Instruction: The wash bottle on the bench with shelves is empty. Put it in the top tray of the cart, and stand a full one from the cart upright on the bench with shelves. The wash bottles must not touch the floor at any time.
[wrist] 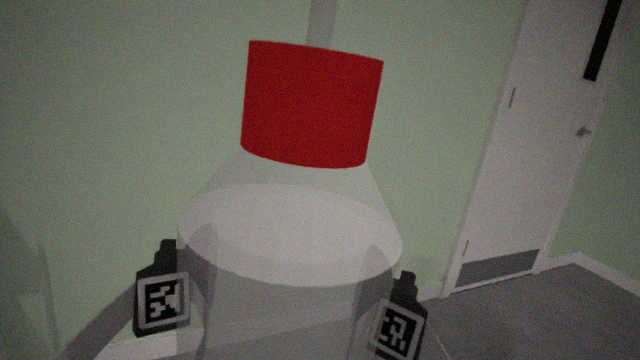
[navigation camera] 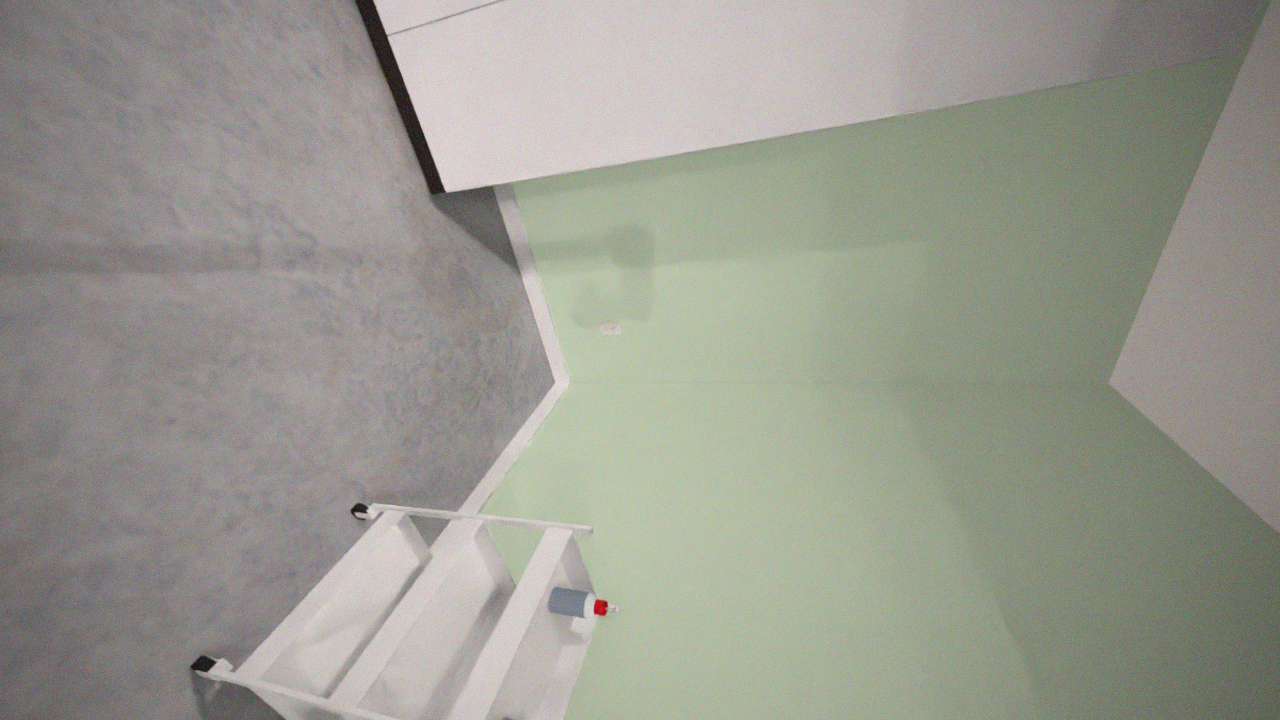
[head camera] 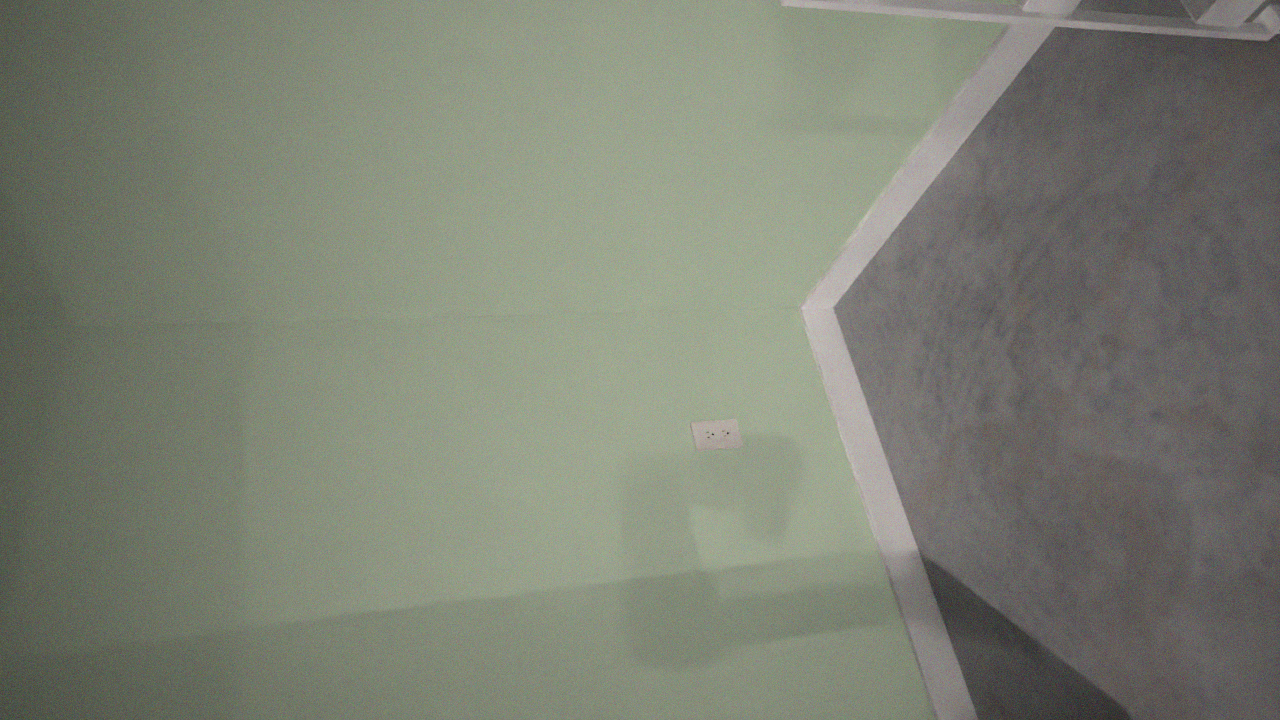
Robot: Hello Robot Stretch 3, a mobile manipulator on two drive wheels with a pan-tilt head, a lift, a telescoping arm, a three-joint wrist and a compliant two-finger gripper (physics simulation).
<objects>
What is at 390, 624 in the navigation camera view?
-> A white cart.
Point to a white door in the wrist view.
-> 543, 120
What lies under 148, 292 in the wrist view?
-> The gripper.
</objects>
